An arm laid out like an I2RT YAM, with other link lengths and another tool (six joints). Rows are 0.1 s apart.
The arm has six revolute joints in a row. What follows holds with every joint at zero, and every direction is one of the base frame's. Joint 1 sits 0.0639 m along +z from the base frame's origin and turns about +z. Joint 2 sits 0.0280 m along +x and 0.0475 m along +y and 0.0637 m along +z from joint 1 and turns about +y. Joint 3 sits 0.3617 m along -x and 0.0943 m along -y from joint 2 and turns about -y. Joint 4 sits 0.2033 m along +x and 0.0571 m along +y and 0.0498 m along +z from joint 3 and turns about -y. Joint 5 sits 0.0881 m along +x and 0.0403 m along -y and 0.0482 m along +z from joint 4 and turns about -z. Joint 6 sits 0.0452 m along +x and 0.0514 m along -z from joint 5 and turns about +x. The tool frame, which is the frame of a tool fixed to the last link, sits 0.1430 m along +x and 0.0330 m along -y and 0.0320 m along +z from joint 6; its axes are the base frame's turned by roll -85.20, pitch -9.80 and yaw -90.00 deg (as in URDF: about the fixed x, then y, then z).
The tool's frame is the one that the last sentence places.
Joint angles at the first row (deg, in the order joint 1, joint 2, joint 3, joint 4, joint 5, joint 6):
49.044, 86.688, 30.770, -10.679, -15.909, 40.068
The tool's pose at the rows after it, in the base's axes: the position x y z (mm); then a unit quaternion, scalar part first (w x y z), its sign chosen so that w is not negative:
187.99 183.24 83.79 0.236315 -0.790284 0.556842 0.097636
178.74 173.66 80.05 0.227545 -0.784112 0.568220 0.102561
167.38 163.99 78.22 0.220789 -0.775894 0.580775 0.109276
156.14 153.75 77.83 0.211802 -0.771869 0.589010 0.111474
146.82 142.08 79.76 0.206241 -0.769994 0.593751 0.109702
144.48 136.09 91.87 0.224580 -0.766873 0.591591 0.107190
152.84 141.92 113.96 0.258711 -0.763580 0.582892 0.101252
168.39 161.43 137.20 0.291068 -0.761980 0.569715 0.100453
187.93 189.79 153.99 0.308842 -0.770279 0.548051 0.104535
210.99 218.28 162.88 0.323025 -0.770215 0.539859 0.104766
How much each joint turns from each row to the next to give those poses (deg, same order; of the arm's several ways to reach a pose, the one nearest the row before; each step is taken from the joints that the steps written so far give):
0.044, -0.636, -1.916, 0.295, -0.149, 1.294
-0.034, -1.142, -1.611, -0.375, -0.268, 1.414
0.247, -1.896, -1.603, -0.761, -0.369, 2.004
0.618, -2.204, -0.986, -1.953, 0.161, 1.555
0.252, -2.847, -0.552, -2.806, 0.385, 0.707
-0.548, -4.510, 0.880, -3.329, 0.042, -0.280
-0.470, -3.535, 3.345, -2.967, 0.259, -0.618
0.025, 0.176, 4.490, -0.520, -0.270, -0.584
-0.045, 3.939, 5.040, 0.685, -1.176, -2.197
0.042, 5.000, 4.111, 2.547, -0.290, -0.448

